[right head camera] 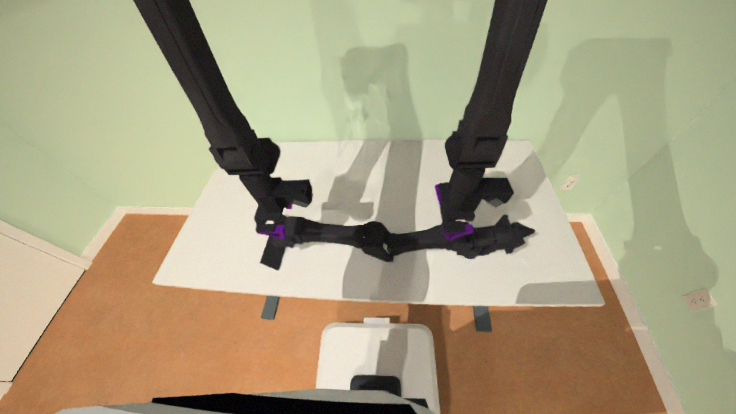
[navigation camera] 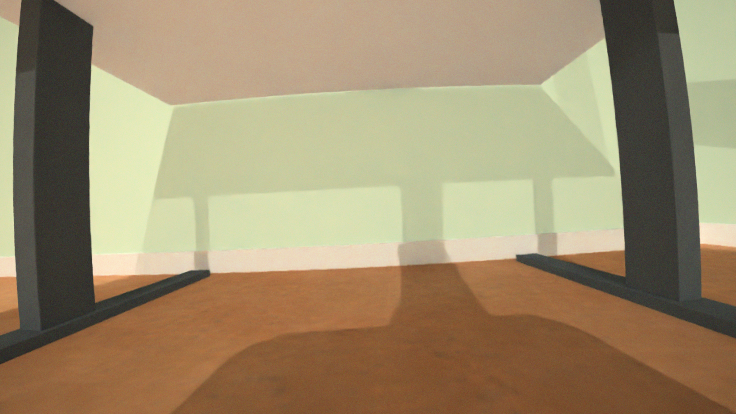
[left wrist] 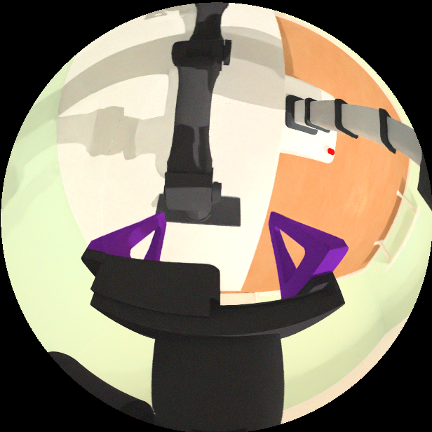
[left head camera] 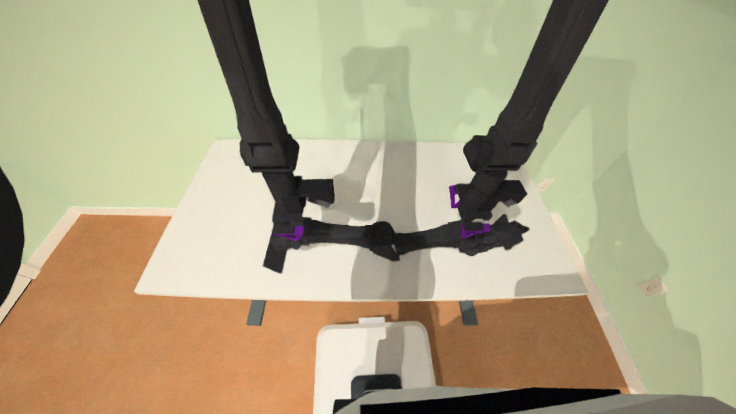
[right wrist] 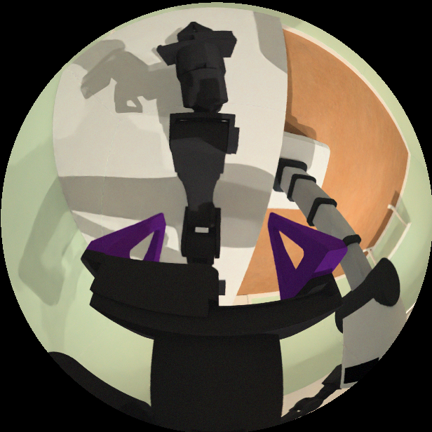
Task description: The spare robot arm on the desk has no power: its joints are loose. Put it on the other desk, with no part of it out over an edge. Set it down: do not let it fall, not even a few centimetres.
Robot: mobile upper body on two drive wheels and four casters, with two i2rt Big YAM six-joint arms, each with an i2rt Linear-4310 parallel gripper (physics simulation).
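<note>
The black spare arm (left head camera: 339, 233) (right head camera: 334, 232) (left wrist: 192, 120) (right wrist: 200, 150) lies stretched lengthwise over the white desk (left head camera: 205, 257) (right head camera: 221, 257), inside its edges. Its flat base plate (left head camera: 275, 257) (right head camera: 271, 256) is at the left and its own gripper end (left head camera: 506, 232) (right head camera: 509, 234) at the right. My left gripper (left head camera: 292, 218) (right head camera: 280, 218) (left wrist: 217, 217) is open above the base end, its purple fingers spread to either side. My right gripper (left head camera: 464, 213) (right head camera: 449, 213) (right wrist: 216, 218) is open above the link near the gripper end, fingers to either side. The other desk does not show.
My white wheeled base (left head camera: 339, 355) (right head camera: 344, 355) stands close to the desk's near edge. Two dark desk legs (navigation camera: 61, 169) (navigation camera: 651, 154) stand left and right in the navigation view. Green walls rise behind the desk and at the right. My grey column (left wrist: 365, 120) (right wrist: 330, 220) shows in both wrist views.
</note>
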